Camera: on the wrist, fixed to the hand. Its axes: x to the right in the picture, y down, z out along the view.
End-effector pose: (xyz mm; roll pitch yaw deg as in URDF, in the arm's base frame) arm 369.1 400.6 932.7 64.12 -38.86 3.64
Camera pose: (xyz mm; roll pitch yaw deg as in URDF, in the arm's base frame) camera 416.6 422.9 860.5 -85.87 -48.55 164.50
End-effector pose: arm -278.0 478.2 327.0 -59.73 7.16 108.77
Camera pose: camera -198.5 501.8 360.1 0.62 45.74 -152.43
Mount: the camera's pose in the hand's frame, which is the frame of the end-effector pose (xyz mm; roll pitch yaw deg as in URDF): -7.3 -69.8 -55.2 -10.89 -13.34 90.98
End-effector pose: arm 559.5 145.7 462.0 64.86 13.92 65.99
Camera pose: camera 529.6 128.5 379.7 37.89 -72.55 108.98
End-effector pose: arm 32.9 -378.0 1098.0 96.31 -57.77 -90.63
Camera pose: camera 94.9 -428.3 1058.1 -112.52 -29.22 112.03
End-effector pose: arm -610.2 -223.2 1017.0 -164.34 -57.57 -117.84
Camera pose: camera -533.7 -190.4 1049.4 -129.85 15.90 176.75
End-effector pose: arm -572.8 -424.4 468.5 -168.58 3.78 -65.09
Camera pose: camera -521.8 -397.6 536.8 164.74 24.63 -157.88
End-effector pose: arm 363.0 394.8 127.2 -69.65 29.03 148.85
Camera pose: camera 388.6 468.2 171.2 35.05 46.00 -84.13
